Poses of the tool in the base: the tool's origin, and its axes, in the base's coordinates. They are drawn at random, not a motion.
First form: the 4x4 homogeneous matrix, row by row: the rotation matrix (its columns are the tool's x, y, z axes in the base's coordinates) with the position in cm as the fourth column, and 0 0 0 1 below. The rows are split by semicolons.
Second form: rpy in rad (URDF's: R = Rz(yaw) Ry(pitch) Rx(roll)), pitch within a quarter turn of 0, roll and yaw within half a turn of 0; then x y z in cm. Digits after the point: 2 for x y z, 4 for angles. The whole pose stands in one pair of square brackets.
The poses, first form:
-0.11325 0.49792 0.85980 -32.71; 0.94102 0.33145 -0.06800 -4.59; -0.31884 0.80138 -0.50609 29.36; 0 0 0 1
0.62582 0.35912 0.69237 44.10; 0.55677 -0.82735 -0.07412 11.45; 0.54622 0.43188 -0.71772 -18.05; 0 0 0 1
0.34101 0.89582 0.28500 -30.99; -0.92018 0.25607 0.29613 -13.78; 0.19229 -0.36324 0.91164 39.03; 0 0 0 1
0.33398 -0.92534 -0.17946 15.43; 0.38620 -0.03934 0.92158 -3.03; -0.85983 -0.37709 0.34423 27.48; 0 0 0 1
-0.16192 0.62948 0.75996 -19.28; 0.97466 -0.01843 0.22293 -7.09; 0.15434 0.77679 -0.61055 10.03; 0 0 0 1
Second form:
[2.1341 0.3245 1.6906 -32.71 -4.59 29.36]
[2.5999 -0.5778 0.7271 44.10 11.45 -18.05]
[-0.3792 -0.1935 -1.2159 -30.99 -13.78 39.03]
[-0.8309 1.0349 0.8578 15.43 -3.03 27.48]
[2.2369 -0.1550 1.7354 -19.28 -7.09 10.03]

